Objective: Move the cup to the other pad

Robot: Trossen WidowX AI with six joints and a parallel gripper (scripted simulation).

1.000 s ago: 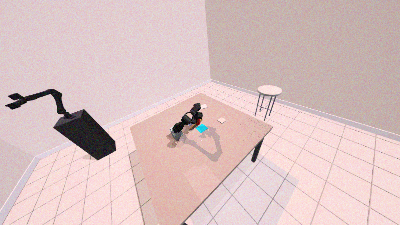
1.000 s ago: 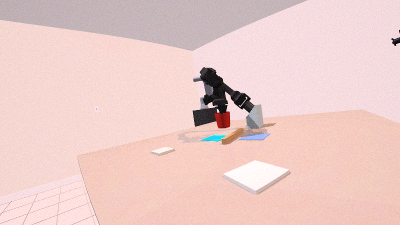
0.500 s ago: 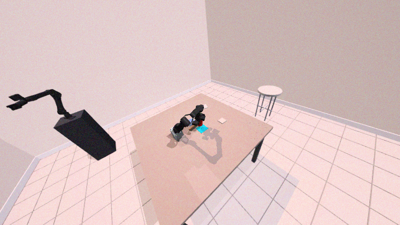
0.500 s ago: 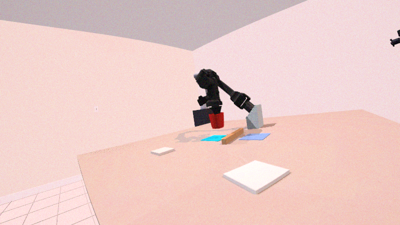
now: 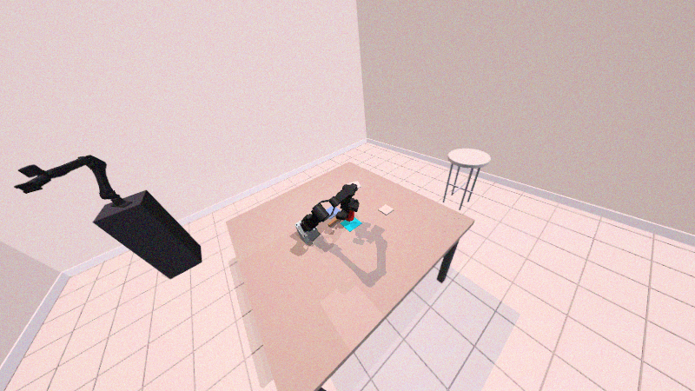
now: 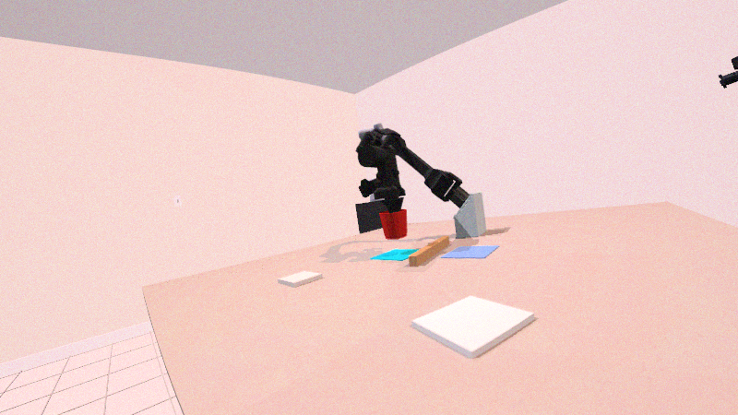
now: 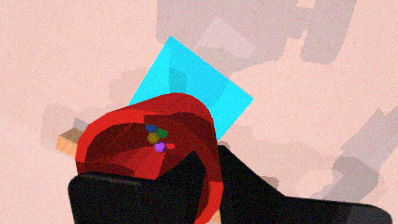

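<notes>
My gripper tip is 90 mm above the cyan pad, 30 mm short of it and 20 mm to the right of it. The rest, counted from my gripper tip: wooden bar 110 mm to the left, 80 mm below, 10 mm ahead; then light blue pad 210 mm to the left, 90 mm below, 10 mm behind; then red cup 30 mm ahead, 10 mm to the left.
</notes>
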